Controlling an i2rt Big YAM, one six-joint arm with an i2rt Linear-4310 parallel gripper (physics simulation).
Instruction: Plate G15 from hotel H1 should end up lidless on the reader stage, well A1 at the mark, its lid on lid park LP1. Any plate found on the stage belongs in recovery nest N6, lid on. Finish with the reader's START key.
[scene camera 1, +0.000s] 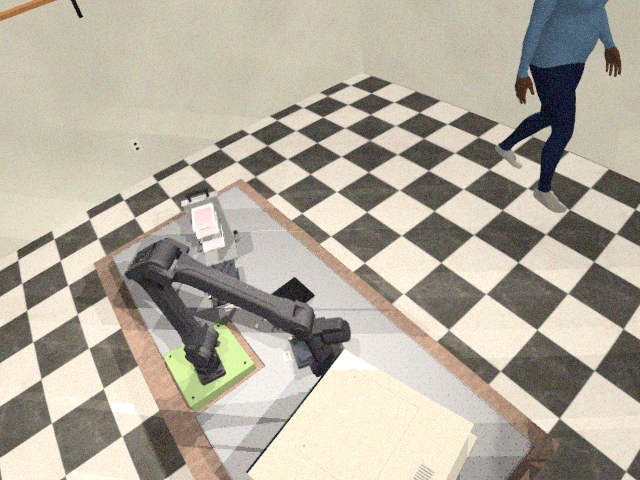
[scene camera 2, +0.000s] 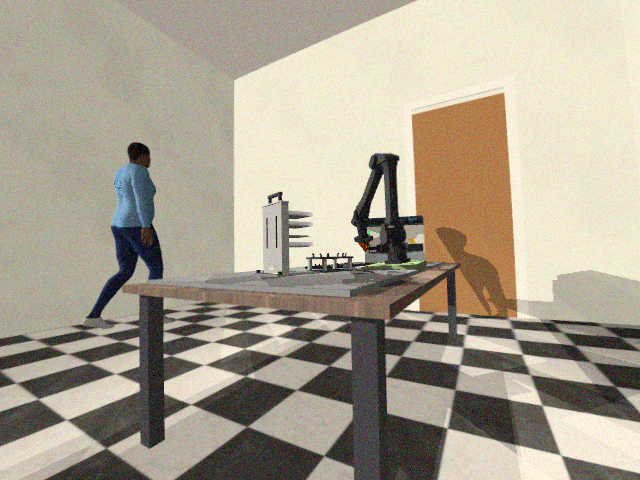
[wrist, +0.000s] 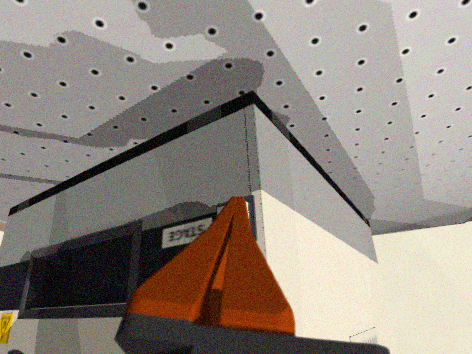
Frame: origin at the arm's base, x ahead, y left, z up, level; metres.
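Seen in the pictures: gripper, fingertip midpoint: (scene camera 2: 365, 251) (wrist: 238, 205); arm's base, origin of the base link: (scene camera 1: 209, 366) (scene camera 2: 397, 262).
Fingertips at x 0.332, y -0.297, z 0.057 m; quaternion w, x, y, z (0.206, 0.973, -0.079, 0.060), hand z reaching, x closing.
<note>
Pixels of each thing's top centre, then the offset from my fingertips to it. "*": a spot on its surface instead.
- cream reader, middle of its top: (scene camera 1: 359, 450) (scene camera 2: 393, 219) 0.080 m back, 0.253 m right, 0.214 m up
- STAGE label, surface spot: (wrist: 186, 233) * 0.037 m back, 0.027 m right, 0.005 m up
- dark opening, surface spot: (wrist: 80, 275) * 0.141 m back, 0.071 m right, 0.019 m up
- low rack with pegs, middle of its top: (scene camera 1: 220, 275) (scene camera 2: 329, 252) 0.159 m back, 0.604 m left, 0.005 m down
- black square pad, surface spot: (scene camera 1: 295, 289) * 0.064 m ahead, 0.423 m left, 0.071 m down
My gripper (wrist: 238, 205) (scene camera 2: 363, 248) is shut and empty, its orange fingertips together. The cream reader (scene camera 1: 361, 423) (wrist: 310, 240) stands in front of it. In the wrist view the tips overlap a dark-framed pale panel on the reader's front, mostly hidden; contact cannot be told. A STAGE label (wrist: 186, 233) appears upside down left of the fingers, beside a dark opening (wrist: 80, 275). The stage and any plate on it do not show clearly. The hotel (scene camera 2: 275, 237) holds several stacked plates (scene camera 1: 204, 219) (scene camera 2: 299, 225); their labels are unreadable. In scene camera 1, the fingertips are hidden.
A low rack with pegs (scene camera 2: 329, 257) stands between the hotel and the arm. A black square pad (scene camera 1: 295, 289) lies partly beneath the forearm. The arm's base stands on a green plate (scene camera 1: 235, 356). A person (scene camera 1: 560, 46) (scene camera 2: 133, 196) is beyond the table.
</note>
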